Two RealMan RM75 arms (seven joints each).
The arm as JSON. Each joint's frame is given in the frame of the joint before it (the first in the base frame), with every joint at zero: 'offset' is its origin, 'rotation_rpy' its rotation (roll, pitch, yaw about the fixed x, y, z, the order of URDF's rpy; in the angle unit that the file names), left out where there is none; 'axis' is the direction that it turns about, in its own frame. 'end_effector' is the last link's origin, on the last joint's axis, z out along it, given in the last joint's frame.
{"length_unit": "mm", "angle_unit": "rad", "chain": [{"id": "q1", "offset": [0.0, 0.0, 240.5], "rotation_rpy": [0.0, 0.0, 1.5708], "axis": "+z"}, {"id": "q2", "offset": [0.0, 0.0, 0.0], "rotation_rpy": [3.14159, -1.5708, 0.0], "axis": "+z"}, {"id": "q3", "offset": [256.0, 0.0, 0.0], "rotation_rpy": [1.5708, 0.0, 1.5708], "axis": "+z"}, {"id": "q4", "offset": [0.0, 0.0, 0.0], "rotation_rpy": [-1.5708, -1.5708, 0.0], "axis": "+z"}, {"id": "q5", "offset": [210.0, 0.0, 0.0], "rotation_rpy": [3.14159, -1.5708, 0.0], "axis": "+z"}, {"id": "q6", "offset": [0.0, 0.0, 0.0], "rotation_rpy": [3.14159, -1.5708, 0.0], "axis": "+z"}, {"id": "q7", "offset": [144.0, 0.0, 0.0], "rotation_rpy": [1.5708, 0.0, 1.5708], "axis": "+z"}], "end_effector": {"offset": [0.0, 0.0, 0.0]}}
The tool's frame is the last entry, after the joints.
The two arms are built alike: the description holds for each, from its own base.
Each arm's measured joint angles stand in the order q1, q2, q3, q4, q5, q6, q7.
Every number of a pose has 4 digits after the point. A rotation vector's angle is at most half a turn.
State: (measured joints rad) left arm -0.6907 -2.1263 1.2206 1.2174 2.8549 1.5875 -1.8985; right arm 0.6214 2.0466 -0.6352 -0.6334 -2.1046 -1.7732 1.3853
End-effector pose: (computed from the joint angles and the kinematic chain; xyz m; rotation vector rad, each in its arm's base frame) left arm -0.2077 0.3689 0.0096 -2.7667 -0.2181 0.8634; right arm 0.2352 0.3246 0.0082 -2.9576 0.5101 0.7607
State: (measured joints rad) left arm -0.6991 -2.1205 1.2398 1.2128 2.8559 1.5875 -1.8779; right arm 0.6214 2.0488 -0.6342 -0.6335 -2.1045 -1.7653 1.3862
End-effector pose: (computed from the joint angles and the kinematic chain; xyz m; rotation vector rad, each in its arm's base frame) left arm -0.2053 0.3702 0.0089 -2.7740 -0.1622 0.8908; right arm 0.2353 0.3254 0.0073 -2.9509 0.5143 0.7584
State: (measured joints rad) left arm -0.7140 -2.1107 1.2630 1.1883 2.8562 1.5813 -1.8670; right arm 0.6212 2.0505 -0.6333 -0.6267 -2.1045 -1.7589 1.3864
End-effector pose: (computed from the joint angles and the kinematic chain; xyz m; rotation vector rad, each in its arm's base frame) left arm -0.2046 0.3724 0.0067 -2.7814 -0.1210 0.9265; right arm 0.2359 0.3252 0.0056 -2.9471 0.5252 0.7610
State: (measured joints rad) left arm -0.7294 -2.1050 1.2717 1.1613 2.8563 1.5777 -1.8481; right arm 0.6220 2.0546 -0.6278 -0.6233 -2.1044 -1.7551 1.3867
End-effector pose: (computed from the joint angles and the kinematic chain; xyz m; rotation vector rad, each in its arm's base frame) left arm -0.2046 0.3741 0.0046 -2.7946 -0.0869 0.9511; right arm 0.2354 0.3253 0.0041 -2.9412 0.5325 0.7699
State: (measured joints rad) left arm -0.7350 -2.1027 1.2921 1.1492 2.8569 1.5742 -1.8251; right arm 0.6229 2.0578 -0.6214 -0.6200 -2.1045 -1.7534 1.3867
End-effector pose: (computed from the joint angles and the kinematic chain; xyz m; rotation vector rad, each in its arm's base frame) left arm -0.2042 0.3740 0.0016 -2.8061 -0.0342 0.9797; right arm 0.2349 0.3253 0.0030 -2.9359 0.5387 0.7795
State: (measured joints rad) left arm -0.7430 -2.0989 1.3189 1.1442 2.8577 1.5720 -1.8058; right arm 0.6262 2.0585 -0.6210 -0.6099 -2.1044 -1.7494 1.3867
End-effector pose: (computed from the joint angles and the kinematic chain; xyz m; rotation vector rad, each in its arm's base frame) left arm -0.2015 0.3748 -0.0006 -2.8105 0.0293 1.0114; right arm 0.2344 0.3254 0.0011 -2.9368 0.5469 0.7849
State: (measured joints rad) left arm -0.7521 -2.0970 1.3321 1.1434 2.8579 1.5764 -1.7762; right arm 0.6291 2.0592 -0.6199 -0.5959 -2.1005 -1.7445 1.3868
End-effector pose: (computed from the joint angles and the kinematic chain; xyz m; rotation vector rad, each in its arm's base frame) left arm -0.1982 0.3755 -0.0015 -2.8186 0.0950 1.0325; right arm 0.2338 0.3254 -0.0011 -2.9344 0.5598 0.7975
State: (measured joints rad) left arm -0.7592 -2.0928 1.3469 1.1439 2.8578 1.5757 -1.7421; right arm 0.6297 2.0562 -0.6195 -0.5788 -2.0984 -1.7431 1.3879
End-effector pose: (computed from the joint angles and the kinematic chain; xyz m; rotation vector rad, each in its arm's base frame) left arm -0.1955 0.3770 -0.0015 -2.8203 0.1694 1.0540; right arm 0.2348 0.3244 -0.0026 -2.9349 0.5792 0.8074
